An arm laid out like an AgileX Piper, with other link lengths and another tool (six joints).
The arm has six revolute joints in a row. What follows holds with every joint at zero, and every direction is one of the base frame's. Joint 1 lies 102.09 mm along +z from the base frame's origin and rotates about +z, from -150 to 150 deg. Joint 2 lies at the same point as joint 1 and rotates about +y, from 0 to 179.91 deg. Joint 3 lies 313.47 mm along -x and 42.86 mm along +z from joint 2 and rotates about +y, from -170 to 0 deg. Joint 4 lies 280.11 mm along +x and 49.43 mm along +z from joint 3 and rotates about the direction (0.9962, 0, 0.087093), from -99.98 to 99.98 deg. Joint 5 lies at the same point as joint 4 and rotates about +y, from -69.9 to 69.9 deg. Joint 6 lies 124.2 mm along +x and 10.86 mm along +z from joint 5 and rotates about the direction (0.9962, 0, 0.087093), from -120 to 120 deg. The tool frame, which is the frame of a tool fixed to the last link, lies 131.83 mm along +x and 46 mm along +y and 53.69 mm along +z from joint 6; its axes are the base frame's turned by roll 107.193, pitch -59.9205 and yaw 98.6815 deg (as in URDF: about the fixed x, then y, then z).
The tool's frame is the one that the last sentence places.
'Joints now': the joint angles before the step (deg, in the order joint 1, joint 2, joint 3, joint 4, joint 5, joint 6). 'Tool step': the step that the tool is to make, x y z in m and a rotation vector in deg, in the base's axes. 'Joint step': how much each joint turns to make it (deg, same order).
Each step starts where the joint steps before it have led.
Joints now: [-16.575 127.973 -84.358 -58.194 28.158 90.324]
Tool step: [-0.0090 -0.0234 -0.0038 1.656 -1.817 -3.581]
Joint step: [-2.352 0.590 -0.065 -0.038 -1.246 2.784]
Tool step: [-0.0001 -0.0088 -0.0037 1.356 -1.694 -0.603]
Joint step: [-1.415 0.588 0.007 -0.194 -2.443 1.226]
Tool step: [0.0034 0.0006 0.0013 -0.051 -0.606 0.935]
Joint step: [-0.242 0.058 0.010 -0.706 -1.201 0.087]
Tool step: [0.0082 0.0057 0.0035 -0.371 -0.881 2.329]
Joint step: [0.005 0.000 -0.013 -1.341 -1.996 -0.190]
